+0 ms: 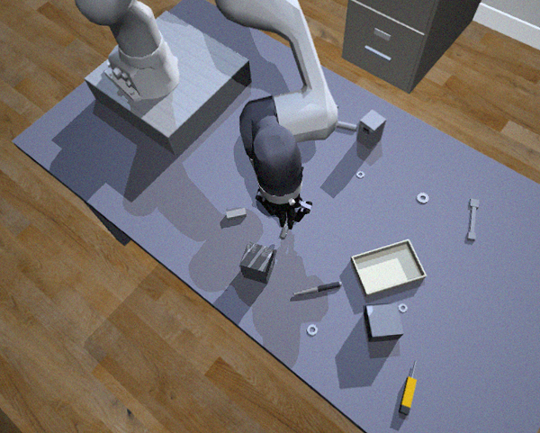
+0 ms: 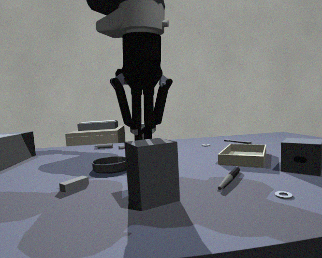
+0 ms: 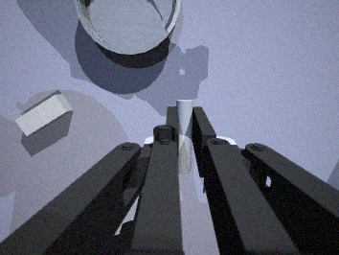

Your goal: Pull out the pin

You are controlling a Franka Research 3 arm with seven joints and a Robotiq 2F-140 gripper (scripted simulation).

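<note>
The round dish lies 8 cm behind my hand, 9 cm to the left of it and 6 cm below it. The rest, counted from my hand: small bar: 14 cm behind, 4 cm to the right, 6 cm below; then washer: 20 cm ahead, 18 cm to the right, 7 cm below; then cream tray: 26 cm ahead, 5 cm to the left, 6 cm below.
</note>
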